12 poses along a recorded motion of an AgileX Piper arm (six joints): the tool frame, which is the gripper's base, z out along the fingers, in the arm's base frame.
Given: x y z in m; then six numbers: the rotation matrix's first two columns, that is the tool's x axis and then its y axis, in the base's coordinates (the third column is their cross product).
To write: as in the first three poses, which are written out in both.
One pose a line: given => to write
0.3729 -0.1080 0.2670 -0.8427 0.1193 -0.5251 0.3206 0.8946 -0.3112 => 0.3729 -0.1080 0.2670; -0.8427 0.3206 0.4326; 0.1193 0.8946 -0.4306; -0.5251 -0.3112 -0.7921
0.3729 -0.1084 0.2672 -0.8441 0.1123 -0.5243 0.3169 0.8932 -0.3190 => 0.3729 -0.1084 0.2672; -0.8441 0.3169 0.4325; 0.1123 0.8932 -0.4354; -0.5243 -0.3190 -0.7895
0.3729 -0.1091 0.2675 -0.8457 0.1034 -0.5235 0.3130 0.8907 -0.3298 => 0.3729 -0.1091 0.2675; -0.8457 0.3130 0.4322; 0.1034 0.8907 -0.4428; -0.5235 -0.3298 -0.7856
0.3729 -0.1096 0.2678 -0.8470 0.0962 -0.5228 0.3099 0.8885 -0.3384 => 0.3729 -0.1096 0.2678; -0.8470 0.3099 0.4320; 0.0962 0.8885 -0.4486; -0.5228 -0.3384 -0.7824
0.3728 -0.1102 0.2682 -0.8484 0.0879 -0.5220 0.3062 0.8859 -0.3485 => 0.3728 -0.1102 0.2682; -0.8484 0.3062 0.4318; 0.0879 0.8859 -0.4555; -0.5220 -0.3485 -0.7785
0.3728 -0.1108 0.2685 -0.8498 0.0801 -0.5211 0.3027 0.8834 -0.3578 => 0.3728 -0.1108 0.2685; -0.8498 0.3027 0.4317; 0.0801 0.8834 -0.4618; -0.5211 -0.3578 -0.7750
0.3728 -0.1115 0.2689 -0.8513 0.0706 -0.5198 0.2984 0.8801 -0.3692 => 0.3728 -0.1115 0.2689; -0.8513 0.2984 0.4314; 0.0706 0.8801 -0.4694; -0.5198 -0.3692 -0.7703
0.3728 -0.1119 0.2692 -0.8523 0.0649 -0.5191 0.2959 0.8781 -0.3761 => 0.3728 -0.1119 0.2692; -0.8523 0.2959 0.4314; 0.0649 0.8781 -0.4742; -0.5191 -0.3761 -0.7676
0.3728 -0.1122 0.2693 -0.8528 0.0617 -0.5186 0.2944 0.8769 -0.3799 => 0.3728 -0.1122 0.2693; -0.8528 0.2944 0.4313; 0.0617 0.8769 -0.4767; -0.5186 -0.3799 -0.7660
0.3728 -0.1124 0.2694 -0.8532 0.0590 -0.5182 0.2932 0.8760 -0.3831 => 0.3728 -0.1124 0.2694; -0.8532 0.2932 0.4313; 0.0590 0.8760 -0.4788; -0.5182 -0.3831 -0.7647
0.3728 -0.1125 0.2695 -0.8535 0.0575 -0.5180 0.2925 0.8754 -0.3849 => 0.3728 -0.1125 0.2695; -0.8535 0.2925 0.4313; 0.0575 0.8754 -0.4800; -0.5180 -0.3849 -0.7640
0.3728 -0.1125 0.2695 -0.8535 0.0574 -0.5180 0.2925 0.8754 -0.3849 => 0.3728 -0.1125 0.2695; -0.8535 0.2925 0.4314; 0.0574 0.8754 -0.4800; -0.5180 -0.3849 -0.7639
